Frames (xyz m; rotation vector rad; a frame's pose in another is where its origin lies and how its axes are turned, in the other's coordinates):
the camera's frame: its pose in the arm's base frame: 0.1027 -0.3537 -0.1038 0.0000 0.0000 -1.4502
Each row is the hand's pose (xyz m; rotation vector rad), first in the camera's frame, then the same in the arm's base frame.
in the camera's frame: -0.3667 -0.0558 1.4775 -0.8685 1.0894 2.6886
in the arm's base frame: 0.0032 0.0036 1.3737 0.0547 1.0504 1.4331
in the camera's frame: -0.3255 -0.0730 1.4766 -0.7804 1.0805 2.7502
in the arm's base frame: -0.0089 -0.0393 1.3728 0.0993 0.9936 1.4772
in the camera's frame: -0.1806 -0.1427 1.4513 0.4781 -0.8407 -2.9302
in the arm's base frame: -0.0607 -0.1916 1.3475 0.1495 0.7082 1.6840
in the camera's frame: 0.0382 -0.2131 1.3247 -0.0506 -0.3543 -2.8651
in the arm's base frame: -0.1043 -0.4173 1.2209 0.2211 0.1877 1.9363
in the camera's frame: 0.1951 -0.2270 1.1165 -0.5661 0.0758 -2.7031
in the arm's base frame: -0.0992 -0.5747 1.0127 0.3215 -0.3721 2.0445
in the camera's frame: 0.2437 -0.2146 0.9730 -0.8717 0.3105 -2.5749
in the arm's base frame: -0.0810 -0.6214 0.8692 0.3933 -0.7140 2.0263
